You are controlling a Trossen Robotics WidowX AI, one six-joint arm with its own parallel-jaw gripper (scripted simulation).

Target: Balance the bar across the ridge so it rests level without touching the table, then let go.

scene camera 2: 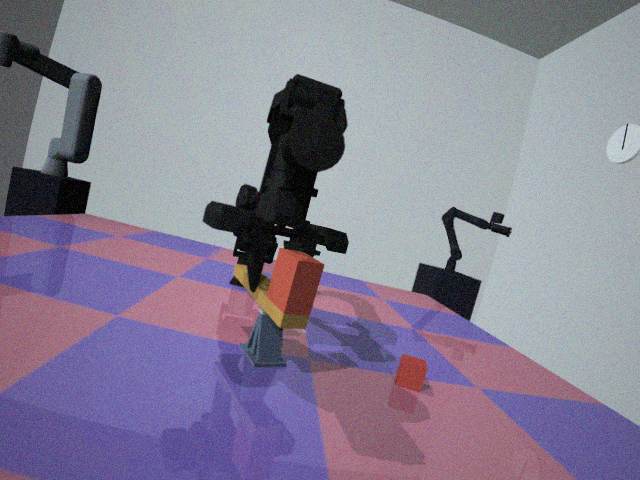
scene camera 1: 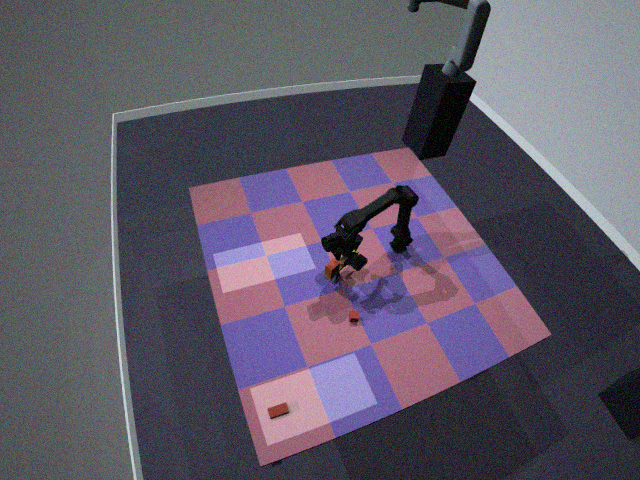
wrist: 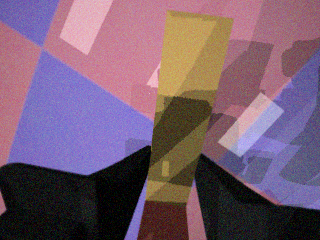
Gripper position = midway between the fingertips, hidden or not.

Observation:
My gripper [scene camera 2: 264, 292] carries a bar [scene camera 2: 288, 298]. Also in view: a red cube [scene camera 2: 411, 371].
The bar shows as well in the wrist view [wrist: 194, 47]. My gripper is seen too in the wrist view [wrist: 173, 154].

